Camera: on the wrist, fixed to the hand. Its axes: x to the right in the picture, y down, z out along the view.
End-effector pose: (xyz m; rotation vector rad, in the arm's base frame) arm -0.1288 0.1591 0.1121 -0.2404 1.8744 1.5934
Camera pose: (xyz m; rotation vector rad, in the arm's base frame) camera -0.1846 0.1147 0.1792 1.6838 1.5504 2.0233
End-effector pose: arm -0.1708 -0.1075 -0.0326 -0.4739 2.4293 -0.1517
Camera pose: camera -0.2267 -0.0370 0.0060 1.0677 1.6901 0.4604
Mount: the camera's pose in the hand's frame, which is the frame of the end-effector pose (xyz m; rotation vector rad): -0.0082 0.0734 -0.0643 0.0435 -0.5735 1.3919
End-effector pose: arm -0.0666 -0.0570 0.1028 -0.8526 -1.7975 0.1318
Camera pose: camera 0.0256 -0.0276 0.0876 -2.0314 -1.3225 1.3975
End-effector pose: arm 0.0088 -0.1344 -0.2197 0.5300 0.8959 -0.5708
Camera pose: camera 0.0165 -0.0376 -0.2325 0.8239 -0.1480 0.5301
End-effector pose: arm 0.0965 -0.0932 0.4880 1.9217 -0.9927 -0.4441
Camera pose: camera 0.0987 -0.0711 0.5834 0.7233 -2.3760 -0.1079
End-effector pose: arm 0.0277 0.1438 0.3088 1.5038 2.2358 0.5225
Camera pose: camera 0.0550 0.1565 0.4020 2.6206 0.5399 0.2903
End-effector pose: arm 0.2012 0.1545 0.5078 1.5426 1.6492 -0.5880
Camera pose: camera 0.2574 0.2109 0.5648 1.8657 -0.0395 -0.2134
